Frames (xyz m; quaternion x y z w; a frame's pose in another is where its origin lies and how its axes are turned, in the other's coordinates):
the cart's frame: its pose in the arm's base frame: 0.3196 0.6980 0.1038 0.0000 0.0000 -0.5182 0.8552
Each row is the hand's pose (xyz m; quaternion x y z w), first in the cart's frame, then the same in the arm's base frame.
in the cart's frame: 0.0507 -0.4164 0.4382 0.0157 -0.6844 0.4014 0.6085
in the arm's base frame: -0.0260 0.4603 0.5420 -0.3412 -0.5935 0.0280 0.7284
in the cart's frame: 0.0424 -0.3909 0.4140 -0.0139 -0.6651 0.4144 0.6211
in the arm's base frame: -0.0073 0.4795 0.5178 -0.3566 -0.5616 0.0325 0.7459
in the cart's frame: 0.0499 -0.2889 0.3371 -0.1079 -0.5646 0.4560 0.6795
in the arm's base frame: 0.0866 0.5200 0.4409 -0.3849 -0.4269 0.0379 0.8174
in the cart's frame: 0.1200 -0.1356 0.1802 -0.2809 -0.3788 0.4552 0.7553
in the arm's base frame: 0.2549 0.5289 0.2840 -0.4365 -0.1784 -0.0021 0.8818
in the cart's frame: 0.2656 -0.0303 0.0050 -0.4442 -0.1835 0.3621 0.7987
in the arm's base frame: 0.4157 0.4485 0.1088 -0.4750 0.0733 -0.1042 0.8707
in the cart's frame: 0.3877 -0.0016 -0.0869 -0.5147 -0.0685 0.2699 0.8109
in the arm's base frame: 0.4976 0.3536 0.0169 -0.4757 0.2081 -0.1894 0.8334
